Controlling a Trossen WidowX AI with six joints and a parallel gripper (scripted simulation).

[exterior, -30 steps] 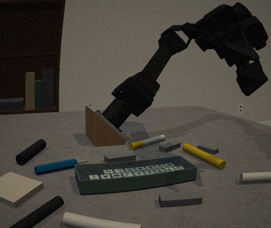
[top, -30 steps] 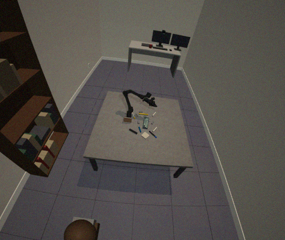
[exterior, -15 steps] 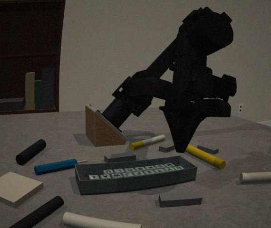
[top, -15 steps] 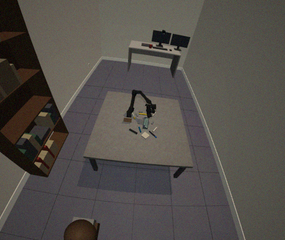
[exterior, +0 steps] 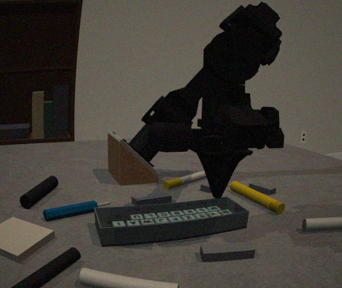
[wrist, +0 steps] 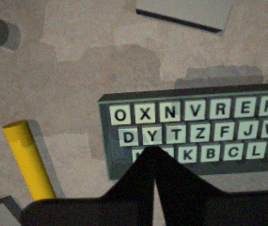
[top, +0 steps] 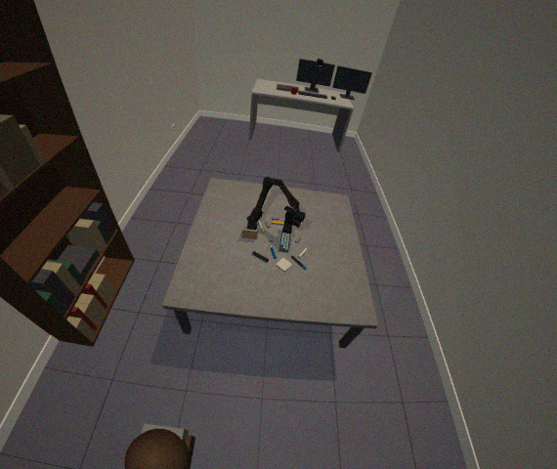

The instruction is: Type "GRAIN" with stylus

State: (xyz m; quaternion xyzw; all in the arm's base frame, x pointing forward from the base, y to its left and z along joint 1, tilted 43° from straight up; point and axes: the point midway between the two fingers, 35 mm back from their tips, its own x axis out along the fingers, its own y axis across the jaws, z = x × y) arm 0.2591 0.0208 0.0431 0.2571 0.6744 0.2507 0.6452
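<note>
Right now the keyboard tray is 70 mm to the right of my gripper tip and 30 mm below it. Round my gripper tip: yellow cylinder: 50 mm behind, 110 mm to the left, 30 mm below; blue stylus: 90 mm behind, 170 mm to the right, 30 mm below; thin grey tip: 100 mm behind, 140 mm to the right, 30 mm below.
</note>
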